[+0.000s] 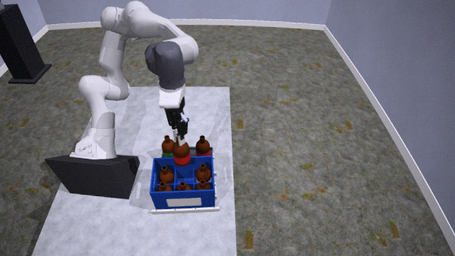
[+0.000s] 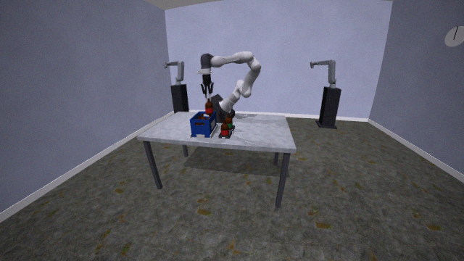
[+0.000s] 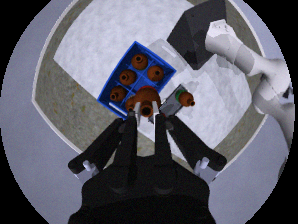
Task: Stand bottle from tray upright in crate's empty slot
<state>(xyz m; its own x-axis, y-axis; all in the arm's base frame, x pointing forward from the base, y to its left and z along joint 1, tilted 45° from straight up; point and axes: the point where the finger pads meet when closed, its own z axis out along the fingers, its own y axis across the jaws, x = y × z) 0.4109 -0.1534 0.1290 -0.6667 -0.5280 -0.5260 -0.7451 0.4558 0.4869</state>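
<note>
My gripper is now 9 cm above the bottle. Also, from my hand: dark tray 2 cm behind, 17 cm to the left, 34 cm below; crate 1 cm ahead, 6 cm to the right, 27 cm below.
</note>
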